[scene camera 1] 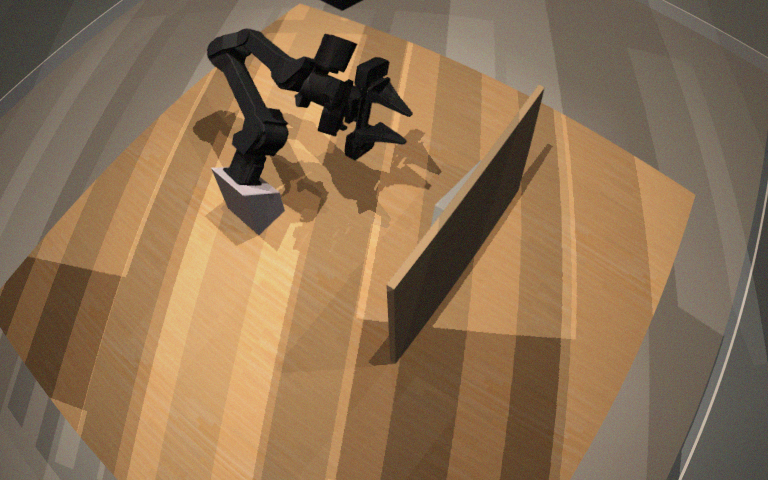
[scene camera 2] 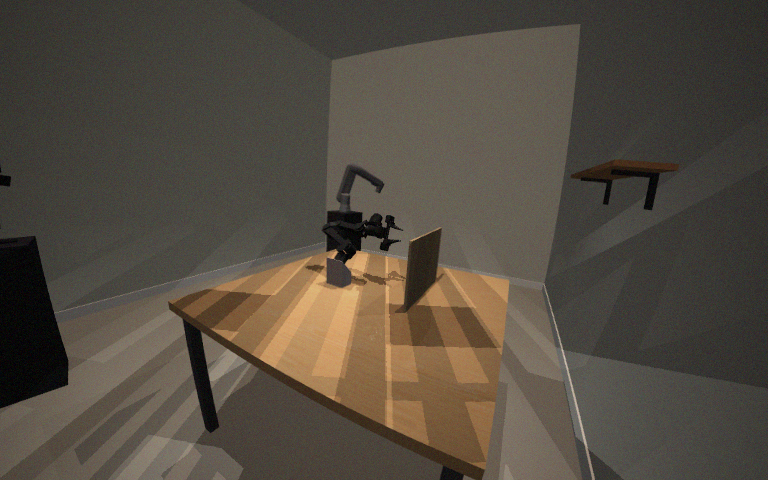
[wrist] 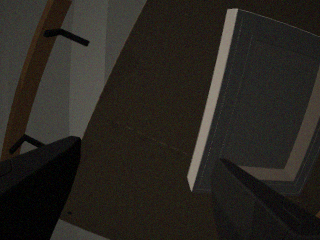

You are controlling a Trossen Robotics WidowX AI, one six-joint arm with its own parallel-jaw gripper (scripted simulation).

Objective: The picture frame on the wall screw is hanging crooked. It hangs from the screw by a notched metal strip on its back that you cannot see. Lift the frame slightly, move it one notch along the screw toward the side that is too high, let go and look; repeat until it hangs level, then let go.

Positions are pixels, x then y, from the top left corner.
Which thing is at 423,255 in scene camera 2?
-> A thin wooden wall panel.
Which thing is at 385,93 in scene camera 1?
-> My gripper.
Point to a picture frame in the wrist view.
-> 255,113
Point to a thin wooden wall panel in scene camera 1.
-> At 416,290
